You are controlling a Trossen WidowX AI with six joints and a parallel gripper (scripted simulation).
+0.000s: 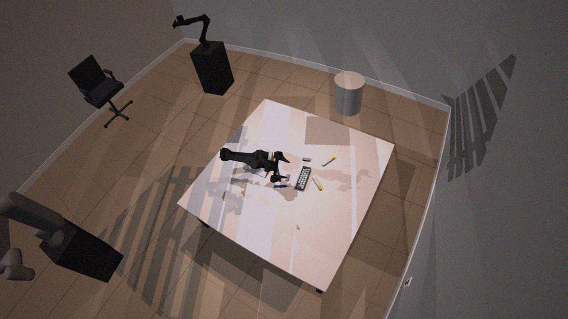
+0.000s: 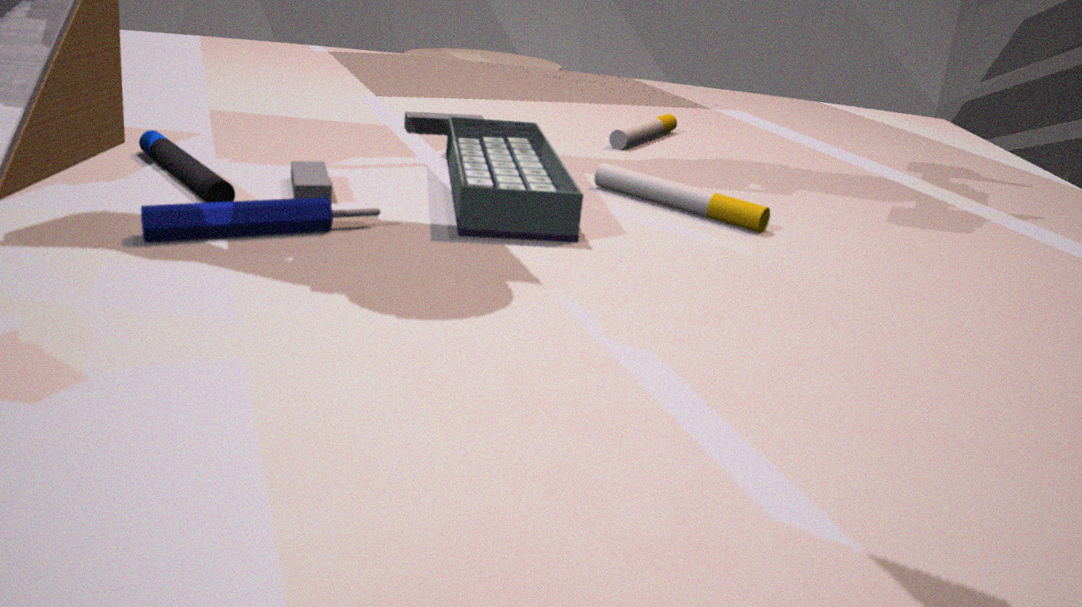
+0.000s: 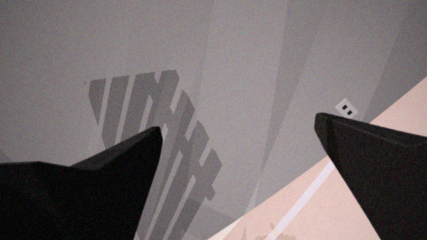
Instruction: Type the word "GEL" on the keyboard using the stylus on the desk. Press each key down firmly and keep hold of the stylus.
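The G key is 20 cm to the left of my gripper tip and 39 cm below it. From my gripper tip the other things lie so: L key: 2 cm ahead, 21 cm to the left, 39 cm below; stylus tip: 8 cm behind, 10 cm to the left, 39 cm below; blue stylus: 11 cm behind, 9 cm to the left, 39 cm below.
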